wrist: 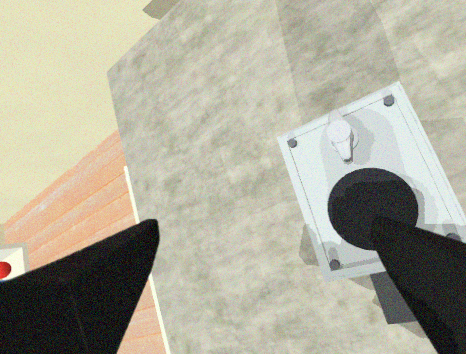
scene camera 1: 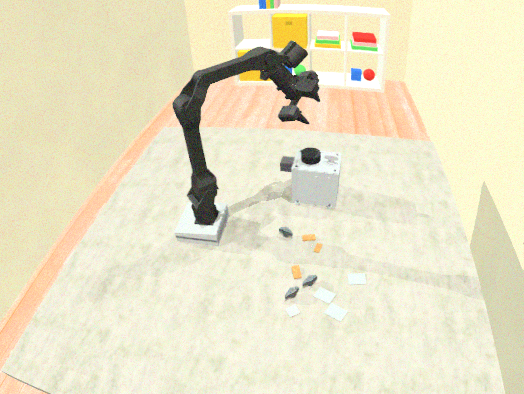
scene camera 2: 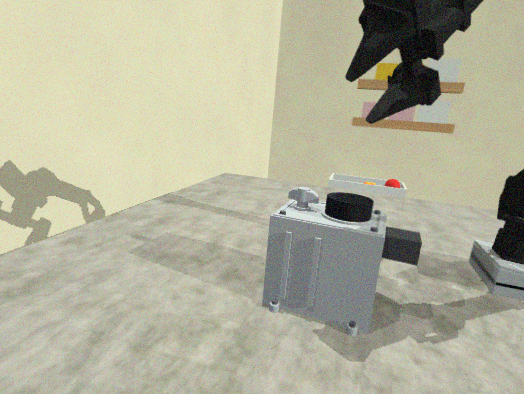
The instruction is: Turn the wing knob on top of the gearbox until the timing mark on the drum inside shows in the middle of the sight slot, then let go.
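Frame: origin at the arm's base, x right, y ahead, z up, level; metres.
Where they show: gripper, fingertip midpoint: (wrist: 264, 228) (scene camera 1: 314, 112) (scene camera 2: 359, 102); arm's base at its link origin: (scene camera 1: 206, 217) (scene camera 2: 517, 258).
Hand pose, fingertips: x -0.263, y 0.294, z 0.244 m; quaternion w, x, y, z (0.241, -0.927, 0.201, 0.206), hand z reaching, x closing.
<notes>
Each offset is from my fingertips to the top centre of the thing. "spot": to the spot under its first point. Level surfaces: height alone.
The gearbox {dy -0.005, dx +0.034, dz -0.121 m} (scene camera 1: 315, 187) (scene camera 2: 325, 272) (wrist: 303, 175) is a pale grey box standing upright. Its silver wing knob {dy +0.062, dx +0.036, dz -0.124 m} (scene camera 1: 331, 159) (scene camera 2: 303, 196) (wrist: 342, 136) stands on top beside a wide black round cap {spot: dy +0.000, dx +0.056, dz -0.128 m} (scene camera 1: 311, 156) (scene camera 2: 349, 207) (wrist: 362, 200). In the wrist view one wing points toward the cap. A dark sight housing {spot: dy -0.079, dx +0.051, dz -0.167 m} (scene camera 1: 287, 163) (scene camera 2: 402, 246) (wrist: 391, 300) juts from one side; its slot opening, the drum and the timing mark do not show. My gripper (scene camera 1: 313, 111) (scene camera 2: 360, 100) (wrist: 264, 228) is open and empty, tilted downward high above the gearbox, touching nothing.
Orange tiles {dy +0.021, dx +0.251, dz -0.286 m} (scene camera 1: 308, 237), dark grey pieces {dy +0.048, dx +0.420, dz -0.265 m} (scene camera 1: 310, 280) and pale squares {dy +0.130, dx +0.502, dz -0.290 m} (scene camera 1: 335, 312) lie on the mottled surface {dz -0.292 m} (scene camera 1: 200, 320). The arm's base plate (scene camera 1: 197, 232) stands left of the gearbox. A white open tray (scene camera 2: 345, 181) with a red ball (scene camera 2: 392, 183) is behind it.
</notes>
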